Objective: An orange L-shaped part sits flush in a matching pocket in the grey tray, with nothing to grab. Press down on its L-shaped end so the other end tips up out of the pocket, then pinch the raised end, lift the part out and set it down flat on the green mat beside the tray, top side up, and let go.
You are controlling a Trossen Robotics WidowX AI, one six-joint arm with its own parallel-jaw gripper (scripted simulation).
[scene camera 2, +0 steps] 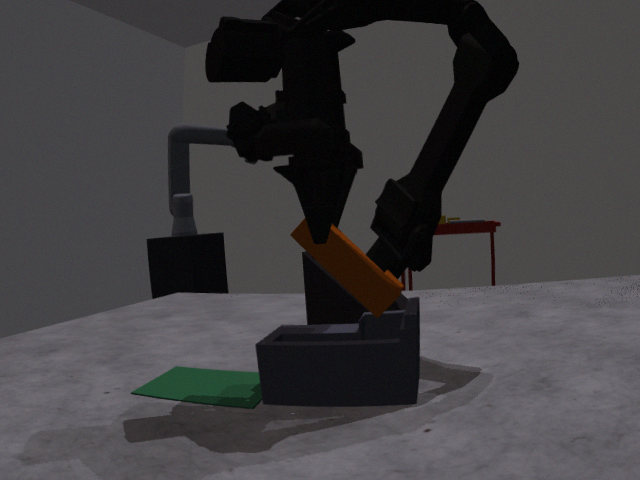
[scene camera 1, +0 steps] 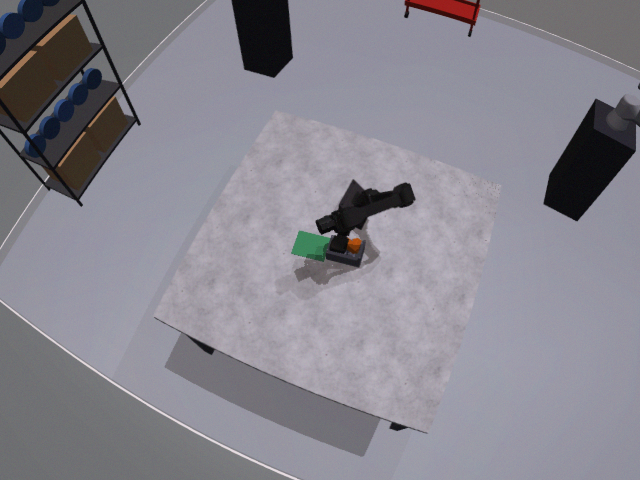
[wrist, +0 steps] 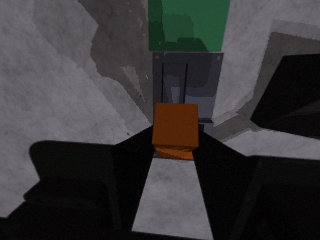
Scene:
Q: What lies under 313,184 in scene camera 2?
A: The gripper.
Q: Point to an orange L-shaped part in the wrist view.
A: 175,131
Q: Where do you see a green mat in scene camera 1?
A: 308,245

